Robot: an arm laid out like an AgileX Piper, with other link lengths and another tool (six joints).
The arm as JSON. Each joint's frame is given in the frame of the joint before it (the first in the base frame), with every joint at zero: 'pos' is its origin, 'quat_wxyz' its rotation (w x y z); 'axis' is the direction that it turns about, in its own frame. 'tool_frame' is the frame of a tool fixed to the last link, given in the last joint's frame.
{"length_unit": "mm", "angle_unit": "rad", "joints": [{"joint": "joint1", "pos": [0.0, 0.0, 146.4], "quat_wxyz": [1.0, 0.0, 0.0, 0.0], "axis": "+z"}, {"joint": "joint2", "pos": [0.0, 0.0, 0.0], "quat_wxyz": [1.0, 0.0, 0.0, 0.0], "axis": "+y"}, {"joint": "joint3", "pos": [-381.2, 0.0, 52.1], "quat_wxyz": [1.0, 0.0, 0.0, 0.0], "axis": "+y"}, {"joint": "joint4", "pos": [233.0, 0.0, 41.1], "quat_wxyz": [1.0, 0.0, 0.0, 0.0], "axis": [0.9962, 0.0, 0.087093]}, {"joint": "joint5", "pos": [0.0, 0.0, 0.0], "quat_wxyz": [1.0, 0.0, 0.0, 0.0], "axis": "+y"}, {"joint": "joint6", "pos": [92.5, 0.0, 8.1], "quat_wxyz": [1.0, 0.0, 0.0, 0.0], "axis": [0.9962, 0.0, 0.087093]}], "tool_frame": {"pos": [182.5, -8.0, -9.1], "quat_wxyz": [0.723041, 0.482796, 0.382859, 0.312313]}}
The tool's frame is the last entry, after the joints.
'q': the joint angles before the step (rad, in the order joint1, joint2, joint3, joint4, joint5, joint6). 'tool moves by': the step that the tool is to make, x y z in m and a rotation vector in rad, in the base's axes. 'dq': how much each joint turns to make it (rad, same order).
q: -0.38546, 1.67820, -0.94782, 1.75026, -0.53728, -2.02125
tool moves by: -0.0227, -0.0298, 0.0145, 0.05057, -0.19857, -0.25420
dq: -0.06526, -0.00594, -0.03777, 0.00867, -0.05753, 0.24209
